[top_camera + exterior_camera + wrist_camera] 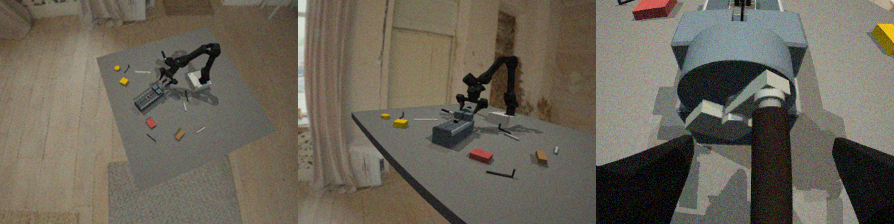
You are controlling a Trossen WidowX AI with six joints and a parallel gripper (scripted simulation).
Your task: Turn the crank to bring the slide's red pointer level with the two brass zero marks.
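My gripper tip is 20 mm below the dark handle, 20 mm past it and 10 mm to the left of it. The rest, counted from my gripper tip: red pointer (140 mm ahead, 90 mm to the left, 10 mm below); then yellow block (320 mm ahead, 140 mm to the right, 80 mm below); then red block (300 mm to the left, 180 mm ahead, 80 mm below).
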